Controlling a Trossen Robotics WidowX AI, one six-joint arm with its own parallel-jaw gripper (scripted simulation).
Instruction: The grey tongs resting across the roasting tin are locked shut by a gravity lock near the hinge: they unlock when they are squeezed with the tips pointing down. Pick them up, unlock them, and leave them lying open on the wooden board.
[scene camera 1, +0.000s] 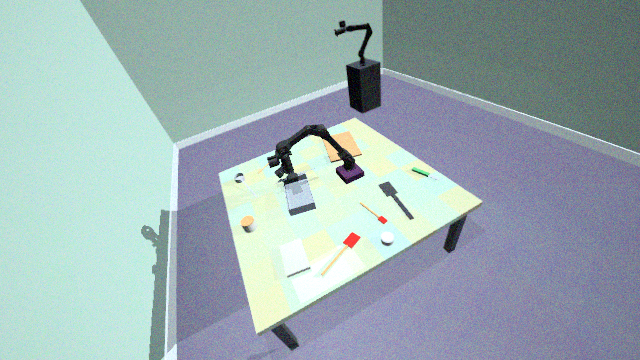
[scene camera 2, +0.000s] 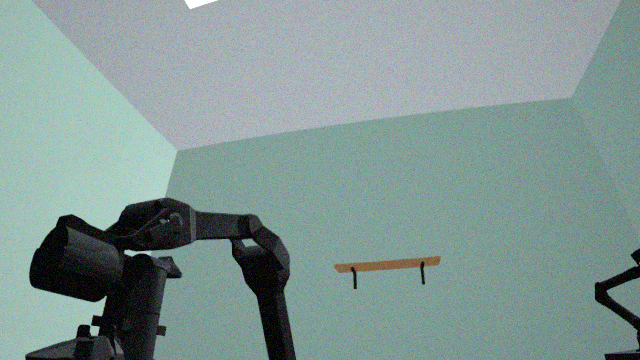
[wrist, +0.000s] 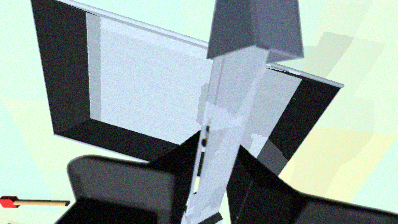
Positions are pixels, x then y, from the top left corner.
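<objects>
I see a white block in scene camera 1 (294, 258). In scene camera 2 the white block is out of frame, and in the wrist view the white block is out of frame too. There is also a grey roasting tin, on which (scene camera 1: 299, 198) and (wrist: 167, 94) are the same spot.
</objects>
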